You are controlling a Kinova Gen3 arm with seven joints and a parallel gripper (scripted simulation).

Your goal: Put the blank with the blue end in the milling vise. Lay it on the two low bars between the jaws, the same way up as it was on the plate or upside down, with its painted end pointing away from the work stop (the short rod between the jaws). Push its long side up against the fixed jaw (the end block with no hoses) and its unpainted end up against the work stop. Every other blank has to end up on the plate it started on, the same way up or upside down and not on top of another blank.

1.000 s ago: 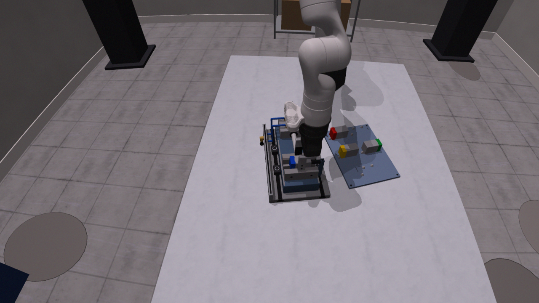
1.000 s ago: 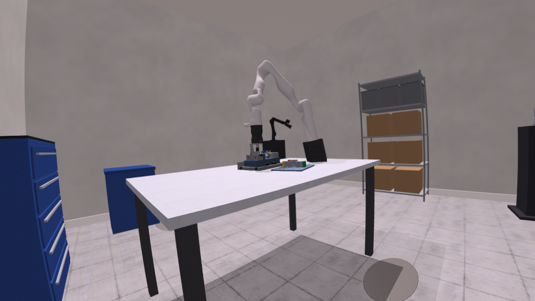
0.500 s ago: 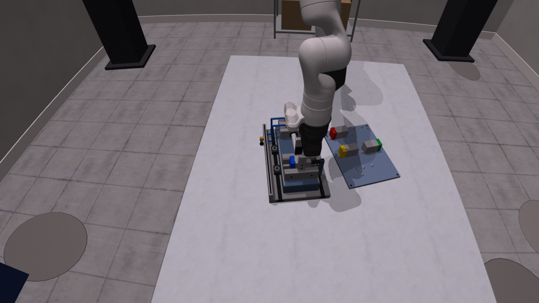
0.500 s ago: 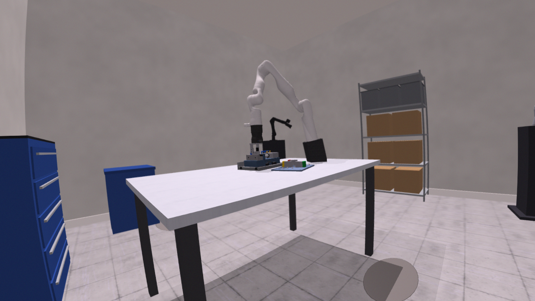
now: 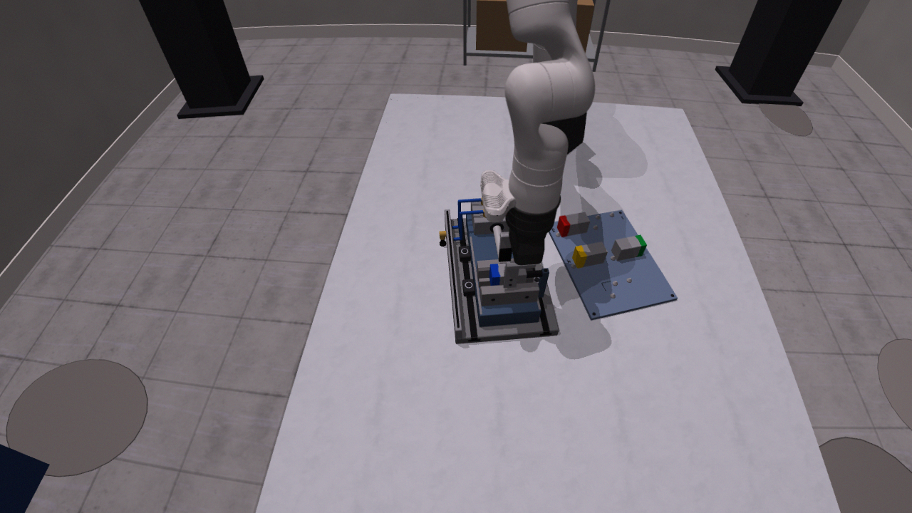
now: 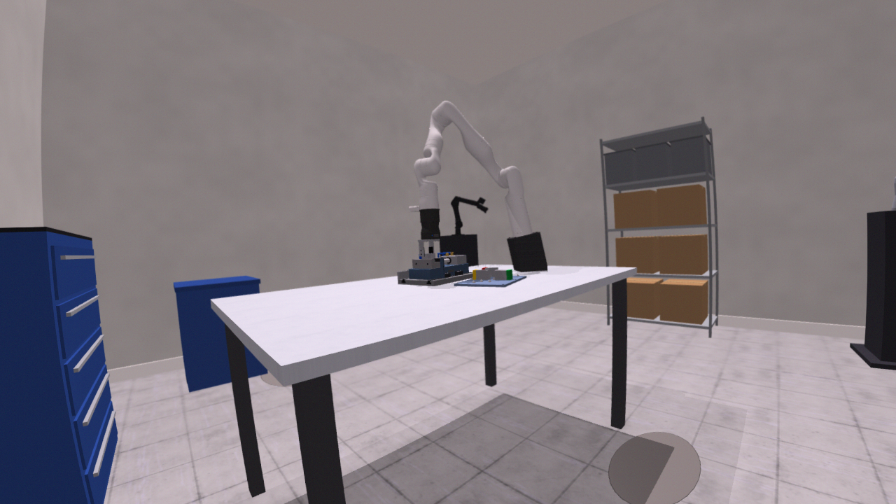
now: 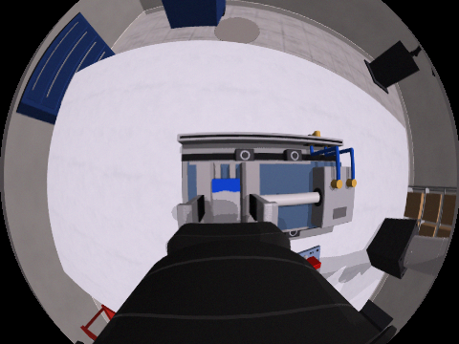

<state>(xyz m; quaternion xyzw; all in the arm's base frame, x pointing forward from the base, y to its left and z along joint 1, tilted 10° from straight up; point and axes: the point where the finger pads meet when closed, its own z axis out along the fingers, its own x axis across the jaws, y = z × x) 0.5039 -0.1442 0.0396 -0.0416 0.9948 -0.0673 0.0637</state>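
Now: the blue-ended blank 3 cm below my hand. Also, from my hand: vise base rail: 7 cm behind, 10 cm to the right, 9 cm below; then work stop rod: 1 cm behind, 5 cm to the left, 3 cm below; then fixed jaw: 2 cm ahead, 5 cm below.
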